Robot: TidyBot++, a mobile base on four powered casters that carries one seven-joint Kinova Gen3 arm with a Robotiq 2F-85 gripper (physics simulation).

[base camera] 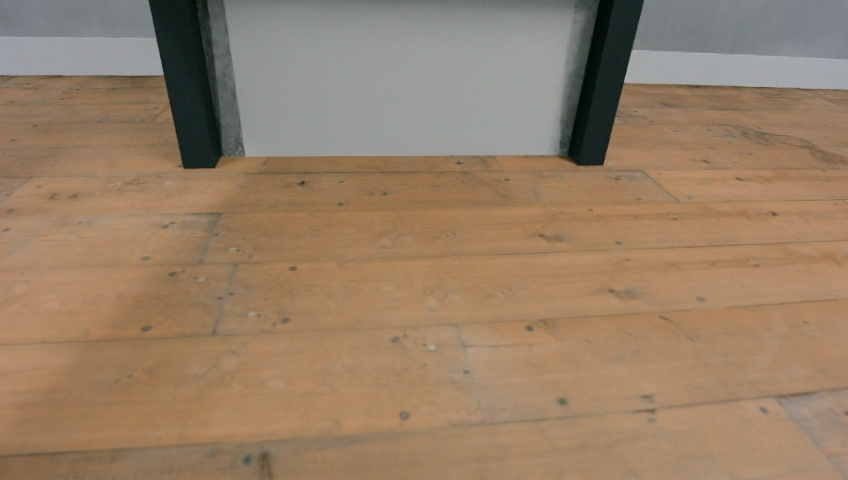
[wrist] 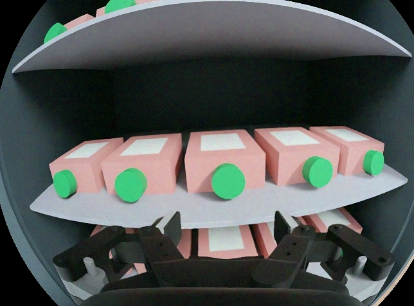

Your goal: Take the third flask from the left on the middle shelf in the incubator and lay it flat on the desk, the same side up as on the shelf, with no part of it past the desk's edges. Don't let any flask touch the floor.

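Frame: origin at the arm's base, x ahead, y left, z up, level; millimetres.
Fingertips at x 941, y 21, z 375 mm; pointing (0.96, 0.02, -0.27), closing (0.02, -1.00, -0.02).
A point is followed by its place in that frame.
In the wrist view the third flask from the left (wrist: 225, 167) lies in the middle of a row on the middle shelf (wrist: 200, 212). It is a pink box with a white label on top and a round green cap facing me. Two flasks lie on each side of it, the second flask (wrist: 142, 165) to its left and the fourth flask (wrist: 297, 157) to its right, with narrow gaps between. My gripper (wrist: 227, 224) is open and empty. Its fingertips are in front of the shelf's front edge, low in the view, nearer than the flasks and to either side of the third one's cap. The desk does not show.
The upper shelf (wrist: 220, 25) spans above, with parts of flasks at its left. A lower row of flasks (wrist: 225, 240) shows behind the fingers. The incubator's dark side walls (wrist: 25, 150) stand left and right. The base view shows dark legs (base camera: 196, 118) {z -313, x 854, y 329 mm} (base camera: 601, 107) {z -290, x 934, y -319 mm} on the plank floor (base camera: 416, 267) {z -397, x 599, y -12 mm}.
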